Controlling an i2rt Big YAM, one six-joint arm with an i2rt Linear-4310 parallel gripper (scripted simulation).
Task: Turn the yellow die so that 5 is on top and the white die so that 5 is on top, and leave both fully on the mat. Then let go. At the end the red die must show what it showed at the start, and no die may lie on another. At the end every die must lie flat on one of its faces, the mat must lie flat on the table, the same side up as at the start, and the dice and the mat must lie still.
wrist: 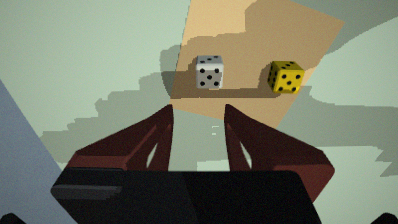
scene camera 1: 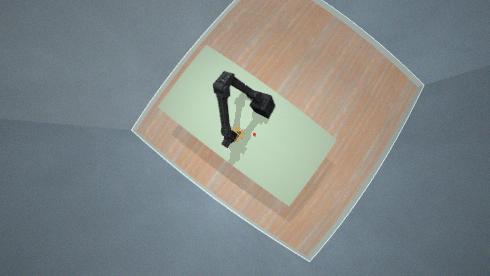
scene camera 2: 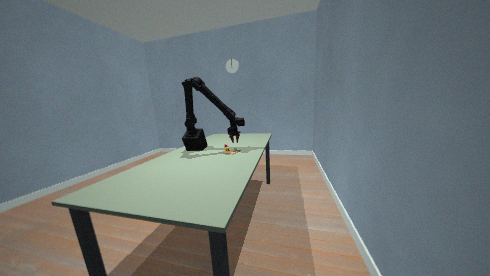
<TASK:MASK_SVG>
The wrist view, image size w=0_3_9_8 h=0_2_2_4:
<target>my gripper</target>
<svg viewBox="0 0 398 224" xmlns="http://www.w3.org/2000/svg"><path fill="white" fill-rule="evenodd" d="M370 223L398 224L398 219L394 214L383 213ZM0 219L0 224L26 224L13 213L3 215ZM50 189L52 196L77 224L322 224L313 202L333 177L335 168L322 150L254 120L232 105L226 104L224 128L229 169L251 170L252 168L252 170L263 171L135 171L147 170L147 168L148 170L168 170L174 115L172 104L168 104L150 117L77 150ZM156 147L155 153L149 165L147 166L148 157L154 147ZM241 145L244 146L250 155L251 167L243 153Z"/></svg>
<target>tan mat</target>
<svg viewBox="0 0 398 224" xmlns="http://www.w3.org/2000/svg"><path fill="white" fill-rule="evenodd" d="M169 104L172 104L173 109L224 120L225 105L230 104L247 116L276 129L331 46L345 21L290 0L191 0ZM272 61L295 61L305 71L297 94L273 93L267 83ZM197 56L220 55L224 64L222 88L198 89L196 87Z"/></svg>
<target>white die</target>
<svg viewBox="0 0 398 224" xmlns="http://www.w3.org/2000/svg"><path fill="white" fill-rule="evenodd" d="M197 56L196 87L198 89L222 88L224 67L222 57L220 55Z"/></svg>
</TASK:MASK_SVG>
